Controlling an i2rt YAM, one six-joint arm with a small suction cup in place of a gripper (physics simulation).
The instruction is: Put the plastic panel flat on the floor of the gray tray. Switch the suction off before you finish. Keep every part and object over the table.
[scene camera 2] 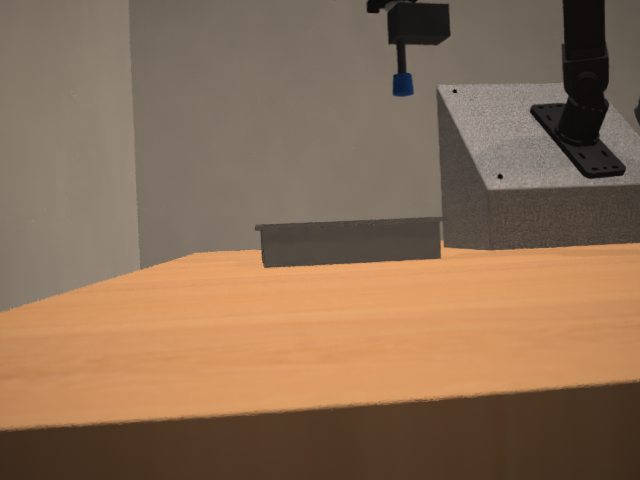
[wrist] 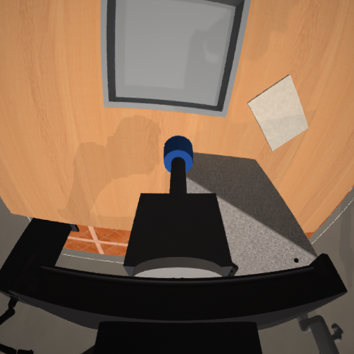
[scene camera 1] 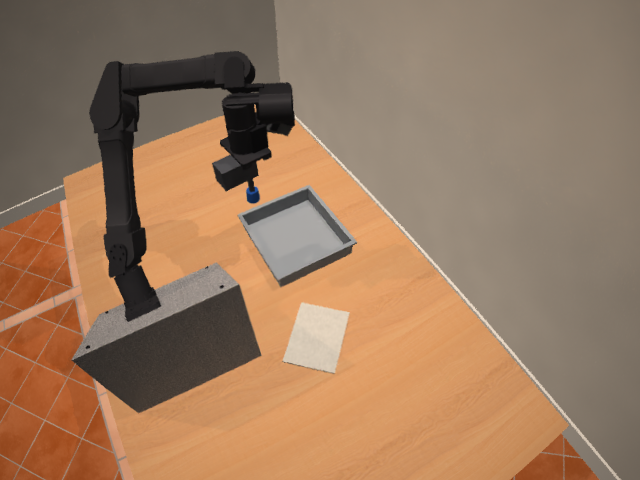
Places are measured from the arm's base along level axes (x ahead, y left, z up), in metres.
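Pixels of known places: end effector, tool point: (scene camera 2: pixel 403 94) (scene camera 1: pixel 253 199); arm's base, origin of the base link: (scene camera 2: pixel 574 140) (scene camera 1: pixel 142 304).
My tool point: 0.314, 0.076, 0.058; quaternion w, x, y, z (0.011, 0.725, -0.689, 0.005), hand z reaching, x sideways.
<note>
For each thing: its middle in the pictures, then the offset to it from my tool point, as dx, dy, dz. Level surfaces: height alone.
- plastic panel, body centre: (scene camera 1: pixel 317 336) -0.008, -0.258, -0.225
- gray tray, body centre: (scene camera 2: pixel 339 241) (scene camera 1: pixel 295 233) +0.105, +0.015, -0.203
- wooden table, its level: dz -0.228
The plastic panel (scene camera 1: pixel 317 337) (wrist: pixel 279 113) is a thin, off-white rectangle lying flat on the table, apart from the tray. It does not show in scene camera 2. The gray tray (scene camera 1: pixel 316 273) (scene camera 2: pixel 351 244) (wrist: pixel 165 110) is a shallow square box standing upright on the table, with bare floor inside. My gripper, a blue suction cup (scene camera 1: pixel 252 195) (scene camera 2: pixel 402 85) (wrist: pixel 178 153) on a short black rod, hangs high above the table beside the tray, on the far side of it from the panel. The cup points down, is open and carries no object.
A speckled gray block (scene camera 1: pixel 196 346) (scene camera 2: pixel 558 214) (wrist: pixel 250 200) carries the arm's base and stands near one table edge, beside the panel and the tray. Walls rise beyond the wooden table (scene camera 1: pixel 413 330) (scene camera 2: pixel 310 330) (wrist: pixel 50 100). Orange tiled floor (scene camera 1: pixel 46 408) shows past its edge.
</note>
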